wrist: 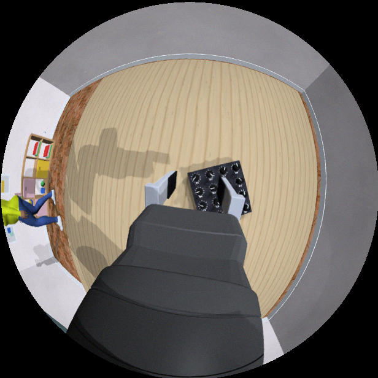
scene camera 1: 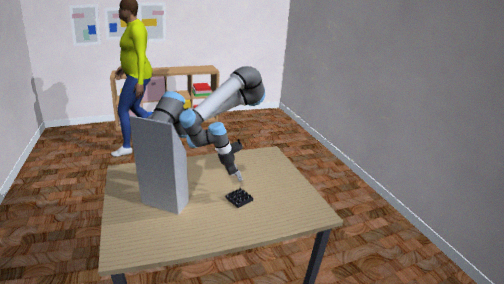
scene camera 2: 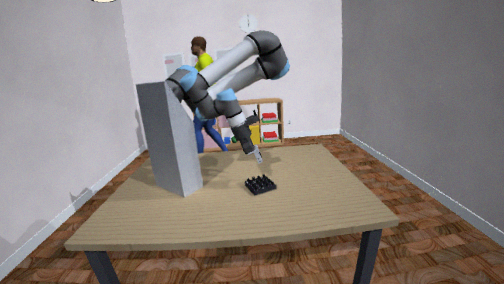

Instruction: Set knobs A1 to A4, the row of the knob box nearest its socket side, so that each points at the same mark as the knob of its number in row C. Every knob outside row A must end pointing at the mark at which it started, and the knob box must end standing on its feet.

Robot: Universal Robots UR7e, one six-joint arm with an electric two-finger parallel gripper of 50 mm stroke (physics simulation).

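Seen in the pictures: gripper, fingertip midpoint: [scene camera 1: 239,177] [scene camera 2: 260,160]; arm's base, origin of the base link: [scene camera 1: 155,132] [scene camera 2: 161,102].
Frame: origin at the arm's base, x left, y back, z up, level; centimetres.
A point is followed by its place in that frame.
Observation:
The black knob box [scene camera 1: 239,197] {x 5.3, y -41.0, z -37.7 cm} [scene camera 2: 260,185] {x 3.3, y -42.5, z -37.5 cm} [wrist: 204,183] stands level on the table, with its knobs facing up. In the wrist view it is turned slightly, and white pointer lines and dial marks show around several knobs. The row letters and exact pointer directions are too small to read surely. My gripper [scene camera 1: 240,177] {x 12.3, y -39.9, z -29.5 cm} [scene camera 2: 259,159] {x 12.3, y -39.9, z -29.5 cm} [wrist: 196,182] is open and empty above the box. In the wrist view one finger is left of the box over the table; the other overlaps the box and hides some knobs. The gripper body hides the box's lower edge. The socket side cannot be told.
The wooden table [scene camera 1: 200,240] {x -25.2, y -25.3, z -41.0 cm} [scene camera 2: 225,220] {x -18.7, y -35.8, z -41.0 cm} [wrist: 200,100] bears the grey pedestal [scene camera 1: 157,165] {x -6.7, y -2.1, z -13.9 cm} [scene camera 2: 172,140] {x -8.8, y -10.2, z -14.6 cm} of my arm, left of the box in the scene views. A person [scene camera 1: 134,45] [scene camera 2: 204,62] [wrist: 9,212] in a yellow-green top is behind the table, near a wooden shelf unit.

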